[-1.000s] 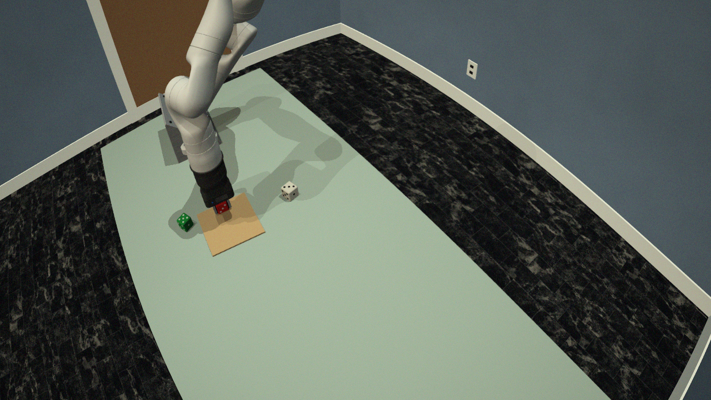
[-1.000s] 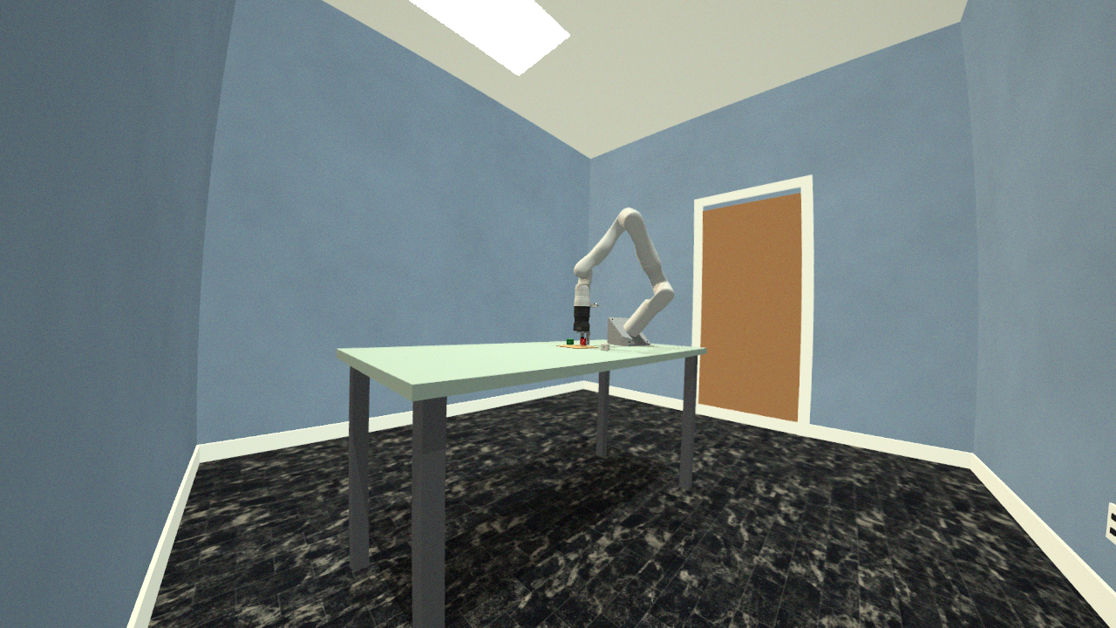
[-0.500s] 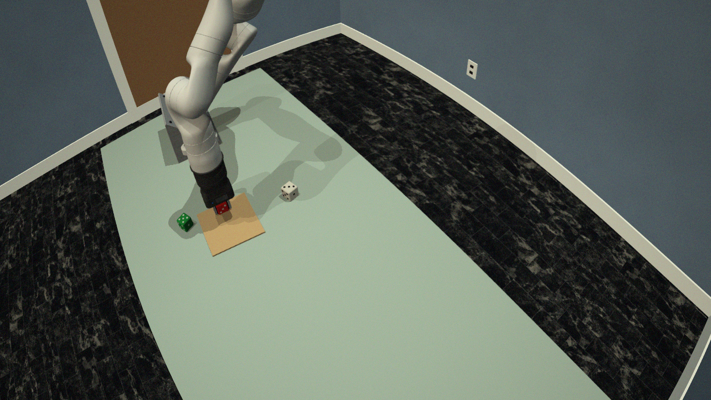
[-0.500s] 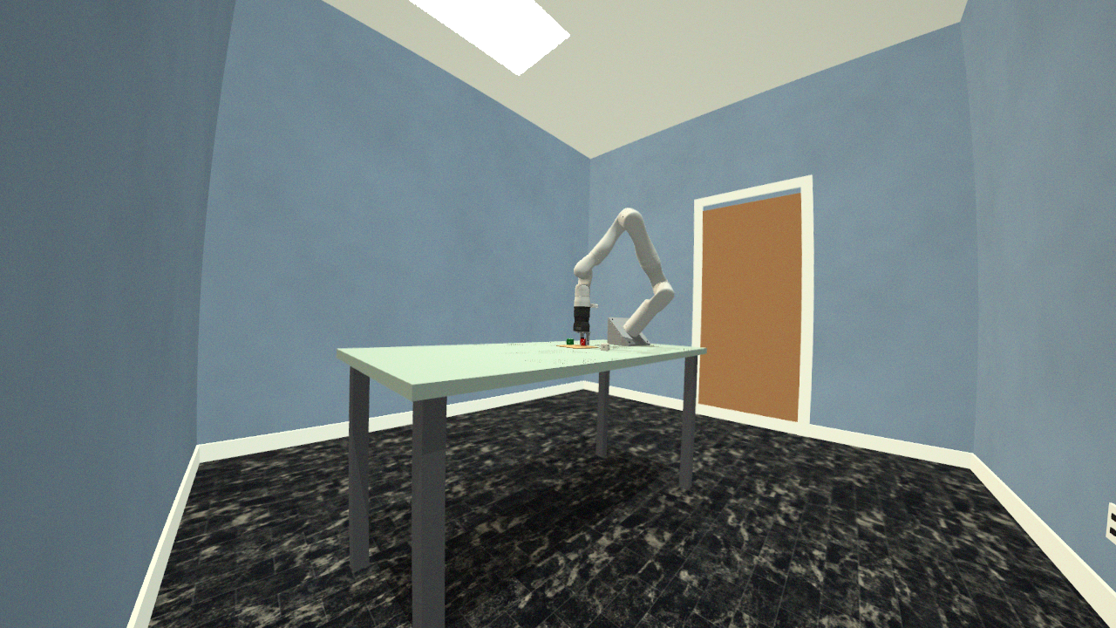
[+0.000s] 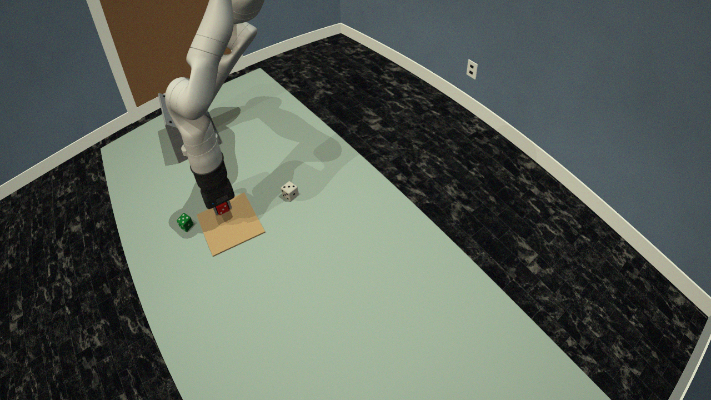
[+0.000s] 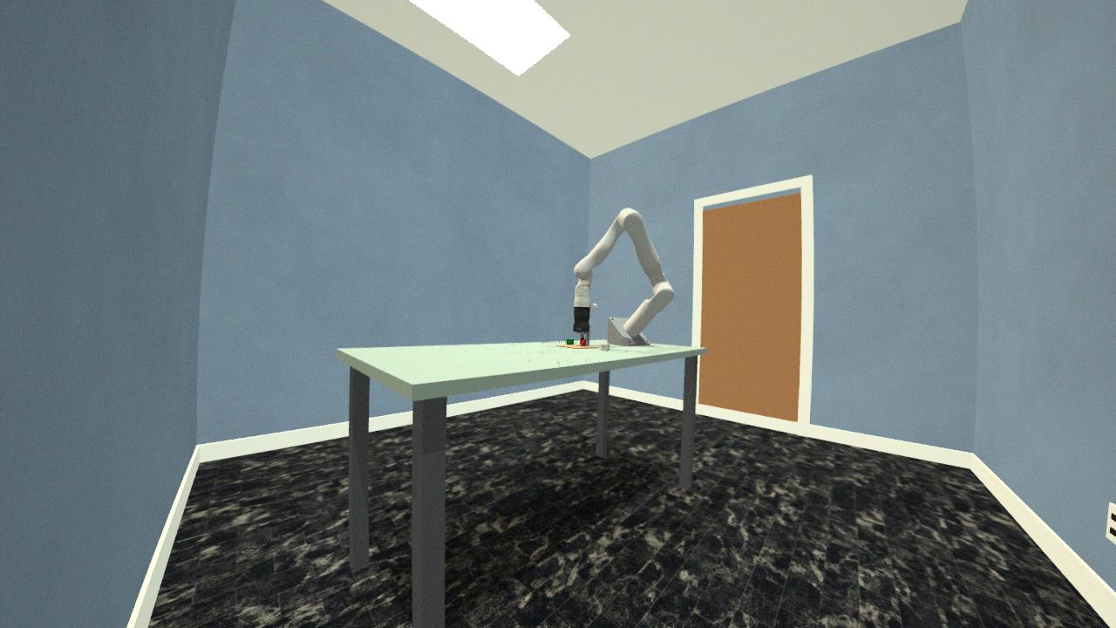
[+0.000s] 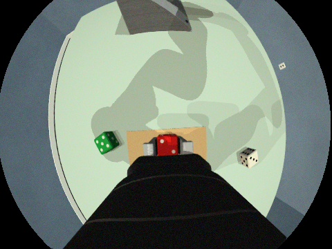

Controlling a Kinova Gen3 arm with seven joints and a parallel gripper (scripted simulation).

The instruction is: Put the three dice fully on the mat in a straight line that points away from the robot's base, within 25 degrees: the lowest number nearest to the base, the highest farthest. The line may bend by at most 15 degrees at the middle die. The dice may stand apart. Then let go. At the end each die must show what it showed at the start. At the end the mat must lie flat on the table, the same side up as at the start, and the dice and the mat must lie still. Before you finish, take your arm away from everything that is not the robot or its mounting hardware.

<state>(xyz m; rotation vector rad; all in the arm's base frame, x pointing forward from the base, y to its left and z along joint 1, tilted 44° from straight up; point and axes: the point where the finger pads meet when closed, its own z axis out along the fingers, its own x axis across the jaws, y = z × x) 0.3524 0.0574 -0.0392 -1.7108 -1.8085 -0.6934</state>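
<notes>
My gripper is now right at the red die. Round my hand: green die 11 cm to the right, 1 cm below; then tan mat 5 cm ahead, 2 cm below; then white die 4 cm ahead, 17 cm to the left, 1 cm below.
</notes>
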